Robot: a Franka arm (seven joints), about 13 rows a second.
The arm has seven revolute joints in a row. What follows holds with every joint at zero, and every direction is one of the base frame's. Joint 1 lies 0.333 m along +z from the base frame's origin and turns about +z. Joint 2 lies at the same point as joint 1 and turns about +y. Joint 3 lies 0.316 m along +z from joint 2 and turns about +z. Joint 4 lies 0.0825 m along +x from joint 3 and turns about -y. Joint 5 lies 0.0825 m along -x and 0.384 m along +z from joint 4 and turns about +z. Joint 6 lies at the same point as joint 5 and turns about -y. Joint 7 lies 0.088 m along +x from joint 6 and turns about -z. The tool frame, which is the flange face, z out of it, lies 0.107 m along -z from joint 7; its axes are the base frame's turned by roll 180, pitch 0 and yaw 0 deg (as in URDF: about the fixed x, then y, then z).
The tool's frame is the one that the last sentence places.
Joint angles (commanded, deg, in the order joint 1, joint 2, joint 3, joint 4, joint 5, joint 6, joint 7), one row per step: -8.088 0.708 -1.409 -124.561 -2.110 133.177 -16.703; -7.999 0.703 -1.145 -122.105 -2.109 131.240 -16.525; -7.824 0.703 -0.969 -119.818 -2.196 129.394 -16.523; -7.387 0.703 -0.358 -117.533 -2.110 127.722 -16.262; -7.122 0.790 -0.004 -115.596 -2.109 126.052 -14.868; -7.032 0.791 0.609 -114.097 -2.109 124.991 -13.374; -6.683 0.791 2.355 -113.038 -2.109 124.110 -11.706; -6.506 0.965 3.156 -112.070 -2.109 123.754 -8.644; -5.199 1.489 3.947 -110.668 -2.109 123.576 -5.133; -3.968 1.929 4.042 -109.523 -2.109 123.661 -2.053; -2.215 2.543 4.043 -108.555 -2.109 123.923 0.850; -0.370 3.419 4.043 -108.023 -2.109 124.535 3.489; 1.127 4.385 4.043 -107.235 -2.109 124.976 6.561; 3.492 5.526 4.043 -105.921 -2.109 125.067 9.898; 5.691 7.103 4.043 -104.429 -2.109 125.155 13.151
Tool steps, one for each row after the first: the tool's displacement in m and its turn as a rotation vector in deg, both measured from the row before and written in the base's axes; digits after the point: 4 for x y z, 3 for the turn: 0.0076 0.0020 0.0166 -0.096 -0.521 0.117; 0.0064 0.0023 0.0156 -0.176 -0.420 0.336; 0.0071 0.0093 0.0161 0.003 -0.629 0.694; 0.0048 0.0054 0.0124 0.179 -0.247 -0.810; 0.0039 0.0065 0.0108 0.190 -0.508 -0.803; 0.0038 0.0207 0.0074 0.283 -0.257 0.424; 0.0034 0.0096 0.0059 0.537 -0.567 -2.044; 0.0059 0.0209 0.0064 0.689 -0.833 -1.354; 0.0046 0.0134 0.0056 0.657 -0.886 -1.687; 0.0044 0.0181 0.0026 0.688 -0.687 -1.073; 0.0039 0.0193 -0.0033 0.678 -0.309 -0.709; 0.0042 0.0159 -0.0024 0.802 -0.283 -1.483; 0.0040 0.0254 -0.0005 0.894 -0.250 -0.884; 0.0048 0.0242 -0.0037 0.881 0.052 -0.971
